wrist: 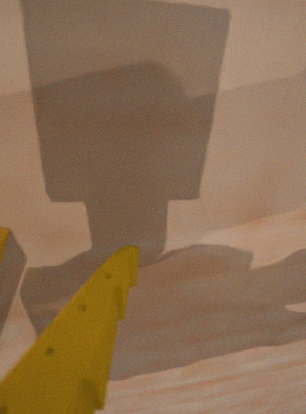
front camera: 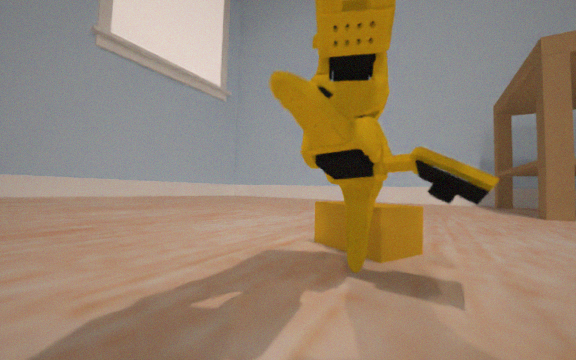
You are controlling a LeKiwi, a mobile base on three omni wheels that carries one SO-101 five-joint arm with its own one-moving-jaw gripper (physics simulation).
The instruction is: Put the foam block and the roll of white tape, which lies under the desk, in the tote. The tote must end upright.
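Frame: origin at the arm's base, x back, y left, z down, level; centimetres.
Seen in the pictures: hand, tool point: (wrist: 137,260) (front camera: 354,265).
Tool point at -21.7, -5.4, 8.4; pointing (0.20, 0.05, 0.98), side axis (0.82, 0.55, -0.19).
Observation:
Pixels of each thing's top centre, then the offset from my tool point to it, as dx, dy, dz. "*": a spot on its surface instead. Level surfaces: height alone.
- yellow box, top centre: (front camera: 364,203) -7.8, -3.3, -4.0
- furniture, surface spot: (front camera: 556,150) * -35.9, -59.4, -16.0
- window, surface spot: (front camera: 167,35) * -128.8, +80.8, -100.9
- wood floor, surface height: dz +0.5
The foam block, a yellow box (front camera: 401,232), lies on the floor behind the lower jaw in the front view. A part of the block (wrist: 10,272) shows at the left edge of the wrist view. My gripper (front camera: 318,177) (wrist: 127,255) is fully open and empty, with the moving jaw swung up to the left in the front view and out of the wrist view. The fixed jaw points down, its tip low near the floor, in front of the block and overlapping it in the front view. Whether it touches the block is unclear. The white tape and the tote do not show in these views.
A wooden piece of furniture (front camera: 556,150) with legs and a lower board stands at the right back. A blue wall (front camera: 150,130) with a window (front camera: 167,35) is behind. The arm's shadow falls across the wood floor (front camera: 100,240) (wrist: 260,165).

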